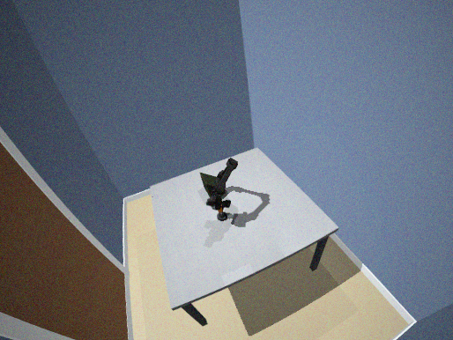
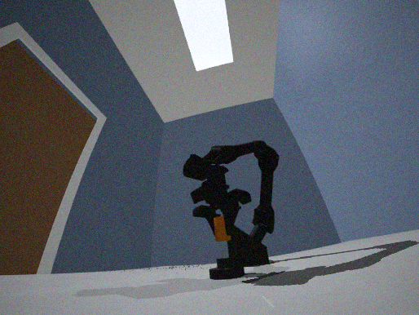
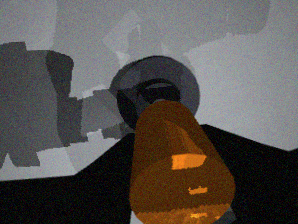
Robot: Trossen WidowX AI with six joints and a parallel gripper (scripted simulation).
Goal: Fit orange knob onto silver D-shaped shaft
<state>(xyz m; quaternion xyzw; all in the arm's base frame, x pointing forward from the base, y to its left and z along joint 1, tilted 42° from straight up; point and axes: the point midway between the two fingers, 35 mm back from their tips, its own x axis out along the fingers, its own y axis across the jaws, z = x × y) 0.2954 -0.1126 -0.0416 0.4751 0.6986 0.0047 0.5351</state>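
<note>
Right now my gripper tip is 3 cm below the orange knob. From my gripper tip the other things lie so: round pedestal (6 cm below).
</note>
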